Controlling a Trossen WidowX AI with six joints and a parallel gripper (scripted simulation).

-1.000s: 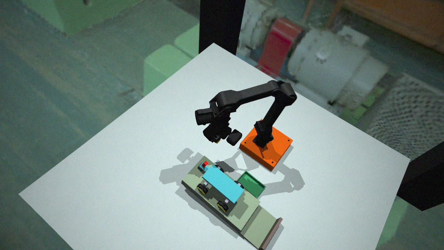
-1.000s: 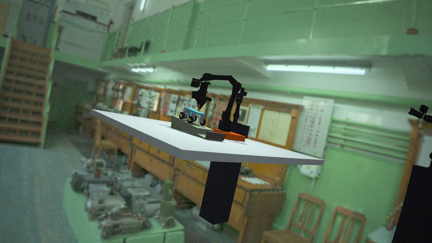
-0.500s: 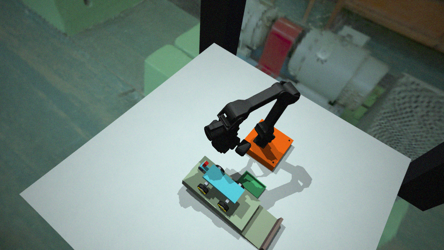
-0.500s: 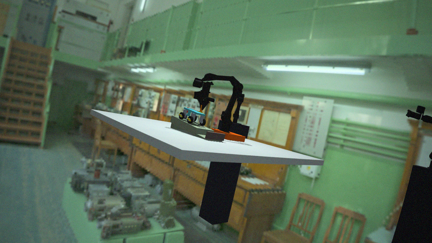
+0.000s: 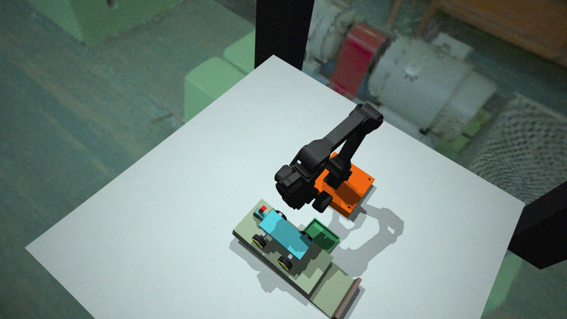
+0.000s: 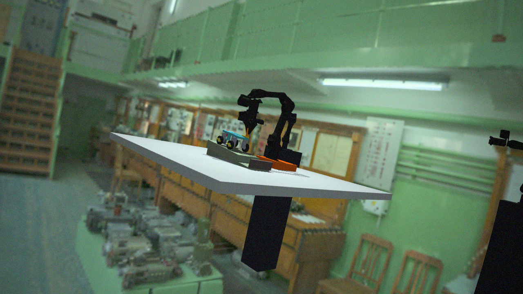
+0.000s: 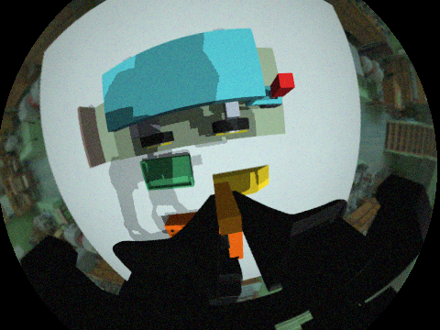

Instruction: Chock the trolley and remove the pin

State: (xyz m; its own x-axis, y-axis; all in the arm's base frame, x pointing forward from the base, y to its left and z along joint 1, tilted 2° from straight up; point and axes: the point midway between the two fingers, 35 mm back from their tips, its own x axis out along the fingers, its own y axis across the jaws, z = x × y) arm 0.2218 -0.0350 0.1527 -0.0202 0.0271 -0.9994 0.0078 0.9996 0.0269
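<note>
Right now the red-headed stop pin is 10 cm ahead of my gripper tip, 8 cm to the right of it and 4 cm below it. Round my gripper tip: brown lip: 30 cm to the left, 14 cm below, 12 cm ahead; then yellow chock: 2 cm to the right, 1 cm below; then cyan trolley: 12 cm ahead, 6 cm below, 3 cm to the left.
</note>
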